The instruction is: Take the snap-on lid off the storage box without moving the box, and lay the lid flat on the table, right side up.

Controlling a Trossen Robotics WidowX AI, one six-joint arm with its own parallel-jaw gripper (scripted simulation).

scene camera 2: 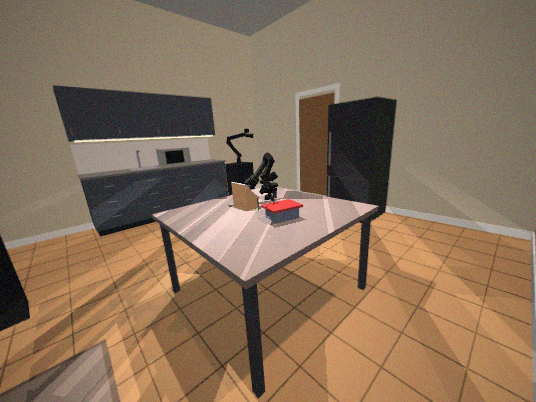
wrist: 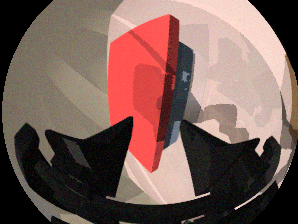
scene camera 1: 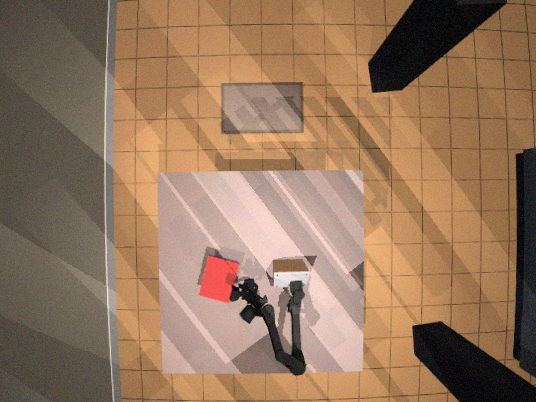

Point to a storage box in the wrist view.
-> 185, 54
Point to a red lid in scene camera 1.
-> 220, 274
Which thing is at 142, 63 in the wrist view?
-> A red lid.
